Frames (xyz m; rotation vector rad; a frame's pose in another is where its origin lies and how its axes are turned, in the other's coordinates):
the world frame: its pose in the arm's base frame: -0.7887 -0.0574 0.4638 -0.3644 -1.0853 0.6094
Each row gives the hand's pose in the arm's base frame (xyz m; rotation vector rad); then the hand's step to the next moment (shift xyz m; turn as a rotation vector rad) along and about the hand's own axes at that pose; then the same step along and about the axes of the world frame.
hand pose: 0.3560 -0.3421 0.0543 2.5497 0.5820 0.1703
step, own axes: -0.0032 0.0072 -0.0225 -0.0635 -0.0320 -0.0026
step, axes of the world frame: 0.0166 -0.0087 0.0147 -0.0342 0.0264 0.0565
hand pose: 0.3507 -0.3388 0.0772 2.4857 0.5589 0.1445
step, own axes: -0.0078 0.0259 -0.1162 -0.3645 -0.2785 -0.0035
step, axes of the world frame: 0.0943 -0.0255 0.0685 -0.2112 0.2458 0.3247
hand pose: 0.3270 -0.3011 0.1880 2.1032 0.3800 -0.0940
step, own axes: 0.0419 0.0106 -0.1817 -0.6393 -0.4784 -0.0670
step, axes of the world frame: 0.1760 0.0610 0.0141 -0.3134 0.4450 0.5881
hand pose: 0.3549 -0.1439 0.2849 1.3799 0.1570 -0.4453
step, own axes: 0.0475 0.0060 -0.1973 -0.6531 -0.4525 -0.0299
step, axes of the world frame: 0.1024 0.1491 -0.0923 -0.3092 0.4039 0.6111
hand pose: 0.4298 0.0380 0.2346 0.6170 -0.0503 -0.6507
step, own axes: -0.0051 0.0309 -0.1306 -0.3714 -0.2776 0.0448
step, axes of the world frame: 0.0072 0.1084 -0.0790 -0.1842 0.1797 0.3883
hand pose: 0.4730 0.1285 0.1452 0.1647 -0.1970 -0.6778
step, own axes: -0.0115 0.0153 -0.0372 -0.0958 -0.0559 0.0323
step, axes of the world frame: -0.0074 0.0339 -0.0234 -0.0229 0.0400 0.1059
